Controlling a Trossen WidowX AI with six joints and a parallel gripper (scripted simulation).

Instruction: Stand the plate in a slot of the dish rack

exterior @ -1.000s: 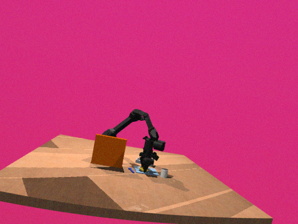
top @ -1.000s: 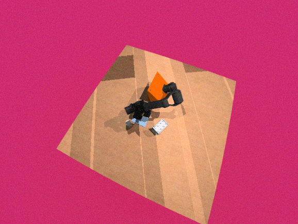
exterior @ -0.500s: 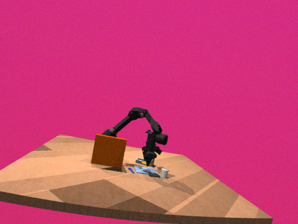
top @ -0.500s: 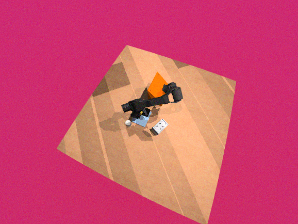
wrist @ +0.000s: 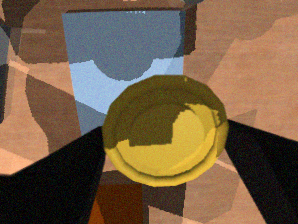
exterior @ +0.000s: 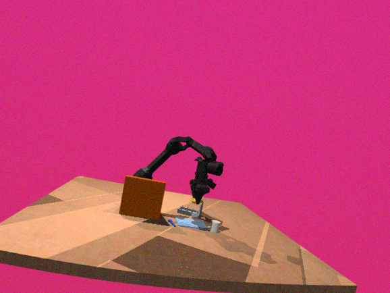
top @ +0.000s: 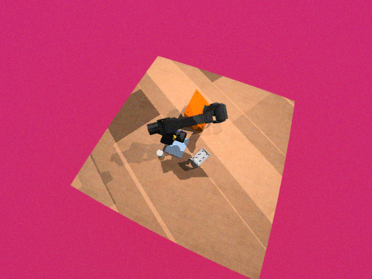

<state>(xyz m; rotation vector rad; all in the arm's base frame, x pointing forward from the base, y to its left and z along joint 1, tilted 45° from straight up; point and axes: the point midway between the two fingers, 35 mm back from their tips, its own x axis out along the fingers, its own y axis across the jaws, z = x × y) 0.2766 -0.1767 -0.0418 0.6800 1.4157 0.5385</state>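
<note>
The grey dish rack is 210 mm to the left of my gripper tip, 100 mm below it and 40 mm ahead of it. Also, from my gripper tip: light blue mat: 120 mm below, 30 mm to the left, 10 mm ahead; then yellow plate: 10 mm above.
</note>
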